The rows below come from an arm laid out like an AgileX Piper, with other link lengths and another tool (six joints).
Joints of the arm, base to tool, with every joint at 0 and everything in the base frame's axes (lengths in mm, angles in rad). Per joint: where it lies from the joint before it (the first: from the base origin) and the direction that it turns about. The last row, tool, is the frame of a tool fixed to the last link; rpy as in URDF.
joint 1: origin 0 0 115.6 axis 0 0 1
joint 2: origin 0 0 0 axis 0 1 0
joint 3: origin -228.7 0 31.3 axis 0 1 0
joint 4: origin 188.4 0 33.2 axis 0.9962 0 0.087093
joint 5: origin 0 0 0 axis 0 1 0
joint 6: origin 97 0 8.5 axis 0.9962 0 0.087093
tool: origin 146.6 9 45.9 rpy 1.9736 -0.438 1.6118
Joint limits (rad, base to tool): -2.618..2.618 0..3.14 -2.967..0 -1.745..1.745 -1.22..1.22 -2.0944..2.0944
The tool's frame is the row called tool.
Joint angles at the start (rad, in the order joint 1, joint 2, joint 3, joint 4, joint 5, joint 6):
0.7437, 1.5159, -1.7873, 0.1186, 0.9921, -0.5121
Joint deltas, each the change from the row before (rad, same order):
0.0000, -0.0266, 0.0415, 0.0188, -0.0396, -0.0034
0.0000, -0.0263, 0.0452, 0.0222, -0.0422, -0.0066
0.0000, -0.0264, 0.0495, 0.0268, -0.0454, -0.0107
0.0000, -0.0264, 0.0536, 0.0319, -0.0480, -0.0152
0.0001, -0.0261, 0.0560, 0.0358, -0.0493, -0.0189
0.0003, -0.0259, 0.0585, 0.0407, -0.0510, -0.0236
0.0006, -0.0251, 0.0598, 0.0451, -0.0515, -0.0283
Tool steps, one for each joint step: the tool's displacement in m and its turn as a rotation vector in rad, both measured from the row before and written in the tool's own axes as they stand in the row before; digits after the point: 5 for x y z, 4 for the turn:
0.00315, -0.00009, -0.00421, -0.0258, 0.0152, 0.0017
0.00346, -0.00043, -0.00328, -0.0247, 0.0168, 0.0010
0.00383, -0.00082, -0.00247, -0.0242, 0.0187, 0.0004
0.00407, -0.00133, -0.00163, -0.0233, 0.0206, 0.0003
0.00399, -0.00179, -0.00103, -0.0225, 0.0213, 0.0011
0.00387, -0.00220, -0.00055, -0.0223, 0.0220, 0.0020
0.00353, -0.00263, -0.00004, -0.0215, 0.0217, 0.0031

